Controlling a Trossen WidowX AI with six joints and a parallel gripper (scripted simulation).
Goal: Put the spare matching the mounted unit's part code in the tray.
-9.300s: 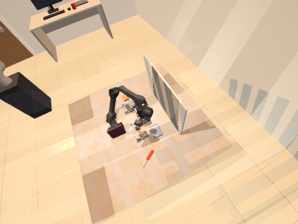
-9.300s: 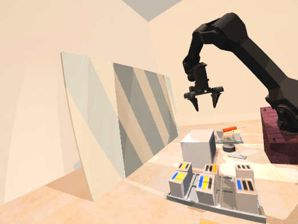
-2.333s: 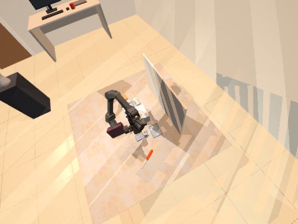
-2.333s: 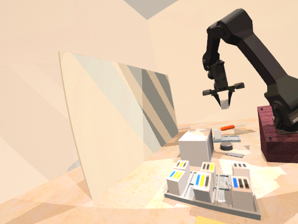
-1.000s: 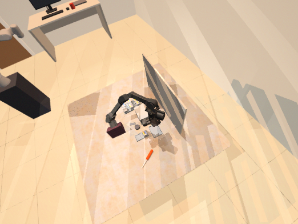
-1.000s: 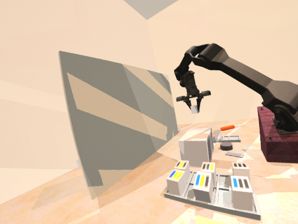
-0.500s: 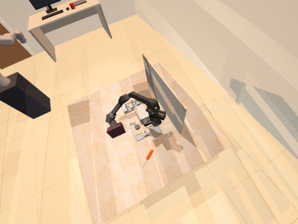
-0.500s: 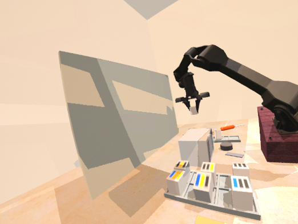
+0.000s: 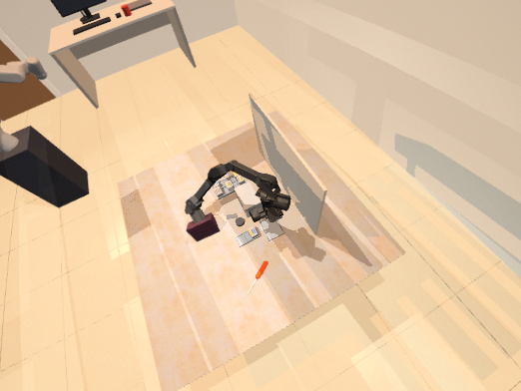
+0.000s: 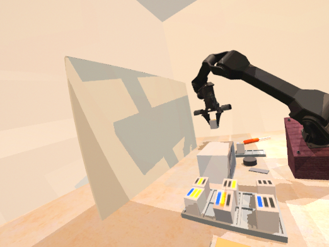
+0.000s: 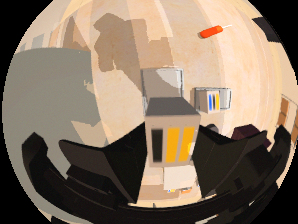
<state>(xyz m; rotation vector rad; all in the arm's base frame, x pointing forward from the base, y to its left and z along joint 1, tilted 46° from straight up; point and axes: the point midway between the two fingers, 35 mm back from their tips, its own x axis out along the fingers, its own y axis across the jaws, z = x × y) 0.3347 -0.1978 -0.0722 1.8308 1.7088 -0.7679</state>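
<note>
Now: the grey tray 15 cm below my gripper tip. The rest, counted from my gripper tip: black puck: 15 cm behind, 14 cm below, 12 cm to the left; then grey holder: 15 cm behind, 14 cm below, 2 cm to the left; then spare block: 2 cm above.
</note>
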